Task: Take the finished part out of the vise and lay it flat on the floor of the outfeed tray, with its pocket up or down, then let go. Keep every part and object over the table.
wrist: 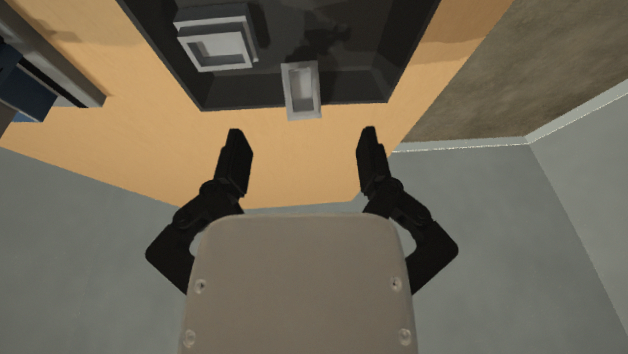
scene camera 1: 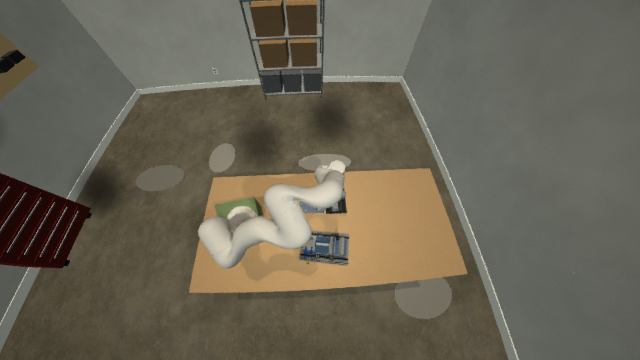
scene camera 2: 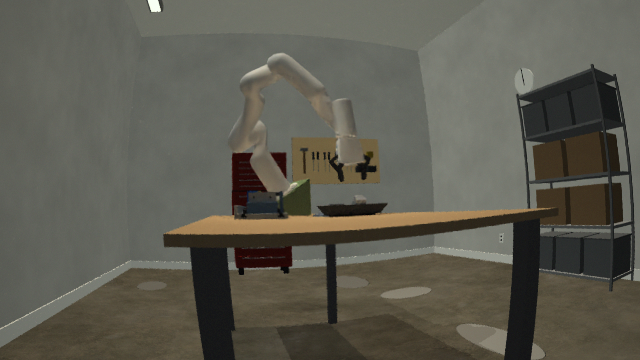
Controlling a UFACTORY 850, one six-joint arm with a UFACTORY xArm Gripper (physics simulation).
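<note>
A small grey part point(wrist: 301, 91) point(scene camera 2: 359, 199) with a rectangular pocket is at the near wall of the dark outfeed tray point(wrist: 350, 90) point(scene camera 2: 332, 209) point(scene camera 1: 342, 207). Its pocket faces the wrist camera. It overlaps the tray's near rim in the wrist view and sticks up above the rim in scene camera 2, so it does not look flat on the floor. Its exact contact is unclear. My gripper point(wrist: 303, 139) point(scene camera 2: 352, 179) is wide open and empty, above the tray and apart from the part. The grey and blue vise point(scene camera 1: 324, 247) point(scene camera 2: 261, 205) shows no clear part in its jaws.
Grey pocketed parts point(wrist: 215, 45), apparently stacked, sit in the tray left of the small part in the wrist view. A grey and blue fixture point(wrist: 30, 85) shows at that view's left edge. A green block point(scene camera 1: 235, 205) point(scene camera 2: 301, 199) stands by the arm's base on the table point(scene camera 1: 400, 220).
</note>
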